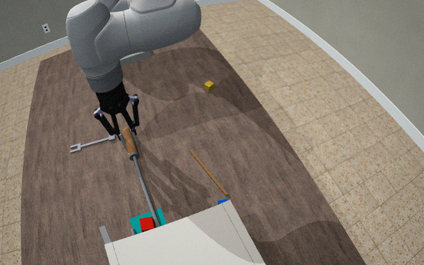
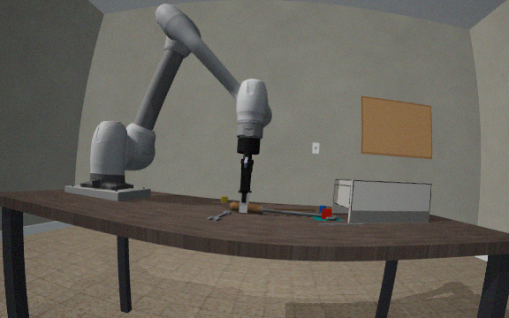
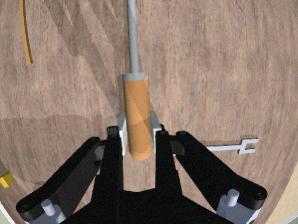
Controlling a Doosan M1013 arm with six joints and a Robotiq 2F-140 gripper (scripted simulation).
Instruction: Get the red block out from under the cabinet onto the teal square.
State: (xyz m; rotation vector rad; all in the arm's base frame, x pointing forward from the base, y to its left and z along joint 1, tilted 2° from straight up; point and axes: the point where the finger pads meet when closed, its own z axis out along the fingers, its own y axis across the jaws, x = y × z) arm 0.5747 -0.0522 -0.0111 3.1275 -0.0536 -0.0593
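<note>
My gripper is now 130 mm short of the hook tool, 40 mm to the left of it and 20 mm above it. Round my hand: grey wrench: 130 mm to the right, 60 mm behind, 30 mm below; thin wooden stick: 190 mm ahead, 170 mm to the left, 30 mm below; red block: 280 mm ahead, 30 mm to the right, 20 mm below.
</note>
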